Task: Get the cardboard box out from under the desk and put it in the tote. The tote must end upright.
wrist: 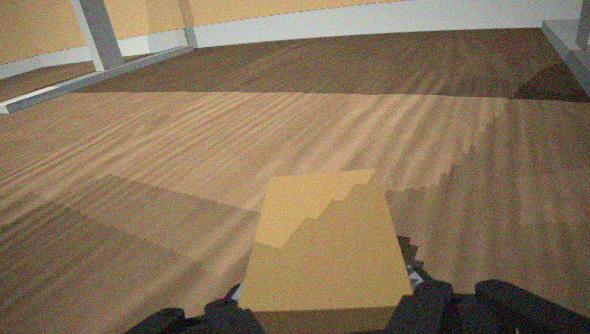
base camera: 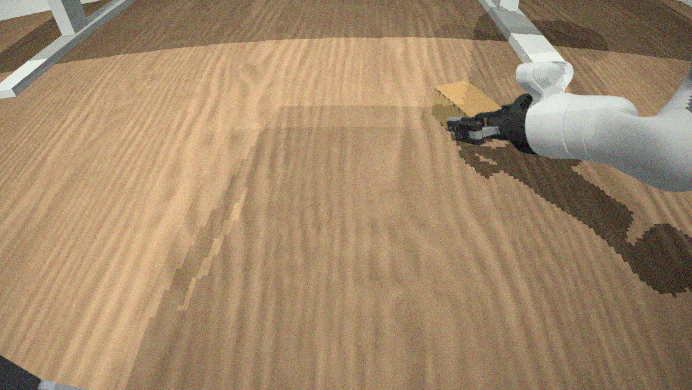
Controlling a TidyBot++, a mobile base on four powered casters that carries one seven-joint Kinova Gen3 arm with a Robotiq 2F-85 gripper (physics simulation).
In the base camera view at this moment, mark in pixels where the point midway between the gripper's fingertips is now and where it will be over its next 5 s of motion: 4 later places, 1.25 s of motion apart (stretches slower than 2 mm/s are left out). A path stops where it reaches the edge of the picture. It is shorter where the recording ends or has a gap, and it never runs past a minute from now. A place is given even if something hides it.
My gripper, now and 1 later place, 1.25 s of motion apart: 466, 119; 475, 84
